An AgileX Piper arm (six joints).
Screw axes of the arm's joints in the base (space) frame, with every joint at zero. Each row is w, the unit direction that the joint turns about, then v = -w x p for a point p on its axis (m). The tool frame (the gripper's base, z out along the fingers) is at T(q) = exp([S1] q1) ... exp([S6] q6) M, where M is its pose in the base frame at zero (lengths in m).
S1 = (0, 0, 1, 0, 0, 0)
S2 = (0, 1, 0, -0.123, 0, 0)
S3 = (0, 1, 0, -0.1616, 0, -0.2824)
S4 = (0.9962, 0, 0.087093, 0, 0.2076, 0)
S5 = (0, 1, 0, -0.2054, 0, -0.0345)
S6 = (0.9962, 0, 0.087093, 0, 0.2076, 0)
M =
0.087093 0 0.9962 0.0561
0 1 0 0
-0.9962 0 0.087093 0.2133
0 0 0 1
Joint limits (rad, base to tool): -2.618..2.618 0..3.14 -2.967..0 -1.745..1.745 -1.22..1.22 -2.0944..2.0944
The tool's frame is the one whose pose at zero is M.
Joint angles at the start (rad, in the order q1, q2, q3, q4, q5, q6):
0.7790, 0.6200, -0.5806, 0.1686, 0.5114, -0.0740
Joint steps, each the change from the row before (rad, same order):
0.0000, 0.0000, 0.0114, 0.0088, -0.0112, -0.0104
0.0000, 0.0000, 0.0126, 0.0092, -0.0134, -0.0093
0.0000, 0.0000, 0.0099, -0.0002, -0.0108, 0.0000
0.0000, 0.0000, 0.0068, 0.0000, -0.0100, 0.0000
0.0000, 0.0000, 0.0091, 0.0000, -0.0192, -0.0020
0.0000, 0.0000, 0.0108, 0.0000, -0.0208, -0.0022
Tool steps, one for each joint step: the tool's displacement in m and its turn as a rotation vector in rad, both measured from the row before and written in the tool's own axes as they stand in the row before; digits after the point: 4 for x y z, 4 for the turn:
0.0024, -0.0001, 0.0016, -0.0025, -0.0002, -0.0018
0.0025, -0.0001, 0.0017, -0.0023, -0.0012, -0.0001
0.0020, -0.0004, 0.0013, 0.0018, -0.0009, 0.0007
0.0012, -0.0003, 0.0009, 0.0014, -0.0032, 0.0006
0.0010, -0.0005, 0.0012, 0.0025, -0.0101, -0.0013
0.0014, -0.0005, 0.0013, 0.0028, -0.0100, -0.0014

